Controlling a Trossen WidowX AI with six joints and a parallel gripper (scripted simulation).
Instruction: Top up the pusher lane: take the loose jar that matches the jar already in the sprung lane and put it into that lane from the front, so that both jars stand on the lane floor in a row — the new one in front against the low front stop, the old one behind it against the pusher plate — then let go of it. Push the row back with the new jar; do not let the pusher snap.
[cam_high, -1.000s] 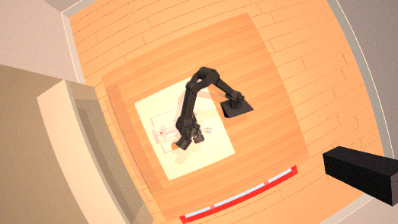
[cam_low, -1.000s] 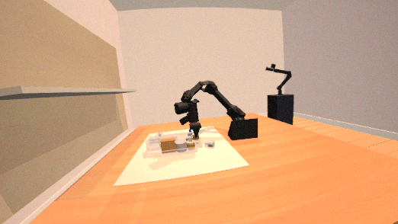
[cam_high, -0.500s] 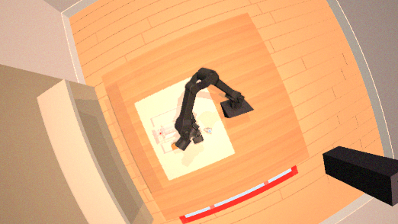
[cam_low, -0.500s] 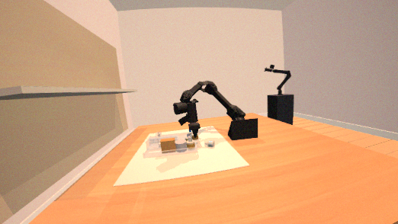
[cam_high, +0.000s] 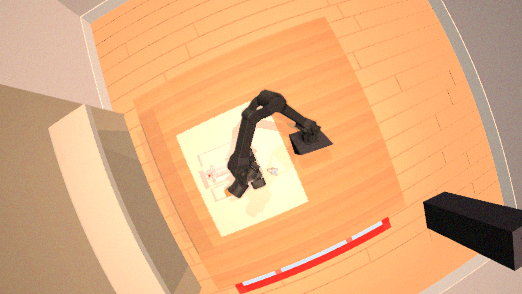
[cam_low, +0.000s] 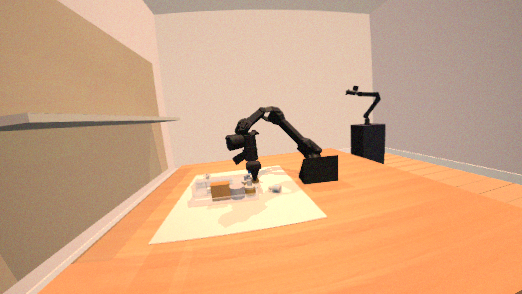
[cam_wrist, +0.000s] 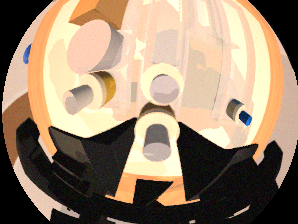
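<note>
Now: the grey can 70 mm ahead of my gripper tip, 80 mm to the left of it and 20 mm below it. Also, from my gripper tip: wall shelf (530 mm ahead, 50 mm to the left, 320 mm above); then brown block (140 mm ahead, 90 mm to the left, 10 mm below).
</note>
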